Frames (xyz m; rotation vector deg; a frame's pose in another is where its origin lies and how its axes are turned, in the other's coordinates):
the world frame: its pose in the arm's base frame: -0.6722 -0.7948 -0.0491 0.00 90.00 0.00
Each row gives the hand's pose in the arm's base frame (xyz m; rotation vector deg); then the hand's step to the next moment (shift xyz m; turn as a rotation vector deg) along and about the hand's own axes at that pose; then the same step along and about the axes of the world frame.
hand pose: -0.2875 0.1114 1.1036 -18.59 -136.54 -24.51
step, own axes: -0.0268 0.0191 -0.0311 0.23 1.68 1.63
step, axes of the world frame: -0.0083 0.0023 0.0444 0.64 2.19 -0.55
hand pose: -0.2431 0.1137 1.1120 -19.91 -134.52 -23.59
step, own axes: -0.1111 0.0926 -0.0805 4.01 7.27 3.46
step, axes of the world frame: 0.0035 0.0388 0.1609 -1.80 8.50 -2.33
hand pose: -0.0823 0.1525 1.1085 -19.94 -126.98 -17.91
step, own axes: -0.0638 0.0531 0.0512 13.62 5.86 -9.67
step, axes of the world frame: 0.0759 0.0578 0.0204 -17.21 4.08 0.81
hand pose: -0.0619 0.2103 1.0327 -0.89 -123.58 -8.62
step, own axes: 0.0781 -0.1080 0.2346 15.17 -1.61 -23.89
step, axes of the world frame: 0.0753 -0.0841 -0.2451 -25.55 -5.03 11.20
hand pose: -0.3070 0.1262 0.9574 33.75 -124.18 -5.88
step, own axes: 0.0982 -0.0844 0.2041 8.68 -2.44 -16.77
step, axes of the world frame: 0.0787 -0.1456 -0.1762 -16.13 -3.81 9.37
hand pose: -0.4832 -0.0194 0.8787 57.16 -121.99 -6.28
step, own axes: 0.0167 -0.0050 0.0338 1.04 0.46 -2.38
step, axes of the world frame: 0.0154 -0.0226 -0.0264 -2.47 0.15 0.91
